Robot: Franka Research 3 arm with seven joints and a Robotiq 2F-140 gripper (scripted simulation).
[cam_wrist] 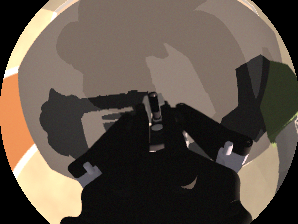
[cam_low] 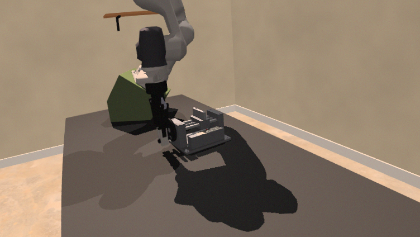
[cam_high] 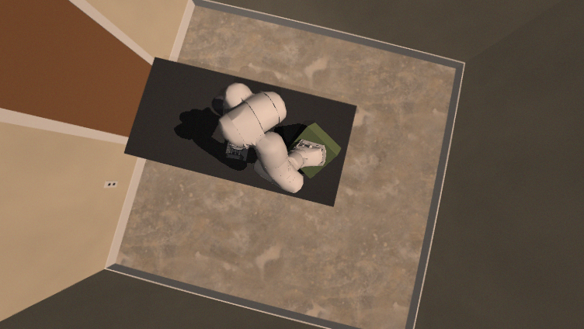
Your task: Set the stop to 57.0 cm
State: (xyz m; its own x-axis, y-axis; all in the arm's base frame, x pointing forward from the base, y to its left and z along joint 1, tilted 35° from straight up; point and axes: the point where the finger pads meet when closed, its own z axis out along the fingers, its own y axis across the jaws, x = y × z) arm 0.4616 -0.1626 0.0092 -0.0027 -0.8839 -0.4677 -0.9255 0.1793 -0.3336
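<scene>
My hand is 2 cm to the right of the handwheel and 1 cm above it. From my hand the other things lie so: grey stop fixture (16 cm to the left, 3 cm above, 1 cm ahead).
</scene>
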